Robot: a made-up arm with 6 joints.
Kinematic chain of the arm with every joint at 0, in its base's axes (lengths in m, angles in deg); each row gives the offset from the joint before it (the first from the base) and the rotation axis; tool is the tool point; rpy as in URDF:
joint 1: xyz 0 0 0.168 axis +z
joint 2: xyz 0 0 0 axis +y
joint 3: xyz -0.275 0 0.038 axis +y
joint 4: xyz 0.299 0 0.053 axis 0.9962 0 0.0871
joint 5: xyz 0 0 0 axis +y
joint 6: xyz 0.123 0 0.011 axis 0.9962 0 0.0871
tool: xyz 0 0 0 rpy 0 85 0
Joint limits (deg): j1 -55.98..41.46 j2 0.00..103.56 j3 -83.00..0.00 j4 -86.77..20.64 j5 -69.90..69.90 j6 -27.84..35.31
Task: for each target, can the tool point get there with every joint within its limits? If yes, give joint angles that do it. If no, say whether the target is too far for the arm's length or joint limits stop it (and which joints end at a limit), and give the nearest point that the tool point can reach.
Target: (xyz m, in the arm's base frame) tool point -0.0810 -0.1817 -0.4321
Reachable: no: joint limits stop it (at a limit: joint 1, joint 2, joint 4) | nearest point 0.0283 -0.1055 0.0050 | short by 0.457 m
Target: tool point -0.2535 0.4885 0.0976
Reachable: no: joint limits stop it (at a limit: joint 1, joint 4, joint 5) | nearest point 0.0233 0.1752 0.0976 | short by 0.418 m
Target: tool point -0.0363 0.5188 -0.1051
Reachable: no: joint limits stop it (at a limit: joint 1, joint 2) | nearest point 0.1118 0.2367 0.0823 | short by 0.370 m
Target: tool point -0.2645 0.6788 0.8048
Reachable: no: too far | nearest point -0.1862 0.3418 0.5771 | short by 0.414 m
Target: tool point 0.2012 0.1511 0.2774
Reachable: yes | joints 21.84 51.72 -18.58 -58.88 -38.12 9.18
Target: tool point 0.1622 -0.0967 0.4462
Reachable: yes | joints -10.61 38.44 -52.96 -40.24 54.90 6.06
